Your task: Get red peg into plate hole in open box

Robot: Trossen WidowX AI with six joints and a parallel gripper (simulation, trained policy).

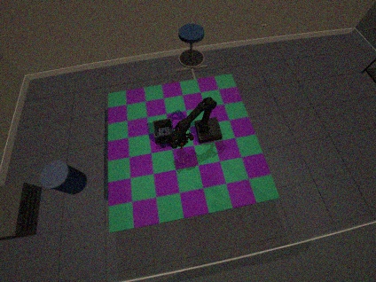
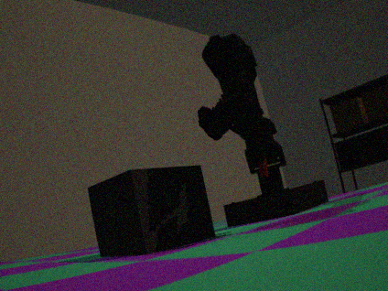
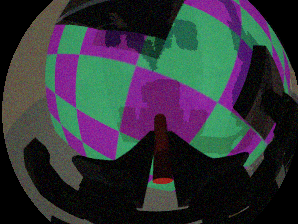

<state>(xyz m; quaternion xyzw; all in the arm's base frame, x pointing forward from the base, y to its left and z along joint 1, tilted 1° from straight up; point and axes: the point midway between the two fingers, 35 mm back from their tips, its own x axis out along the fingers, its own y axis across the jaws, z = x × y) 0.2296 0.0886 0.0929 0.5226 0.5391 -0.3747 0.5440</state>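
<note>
Now: gripper tip 9 cm short of the plate, 21 cm to the left of it and 7 cm above it. Also, from my gripper tip: red peg: 1 cm above.
</note>
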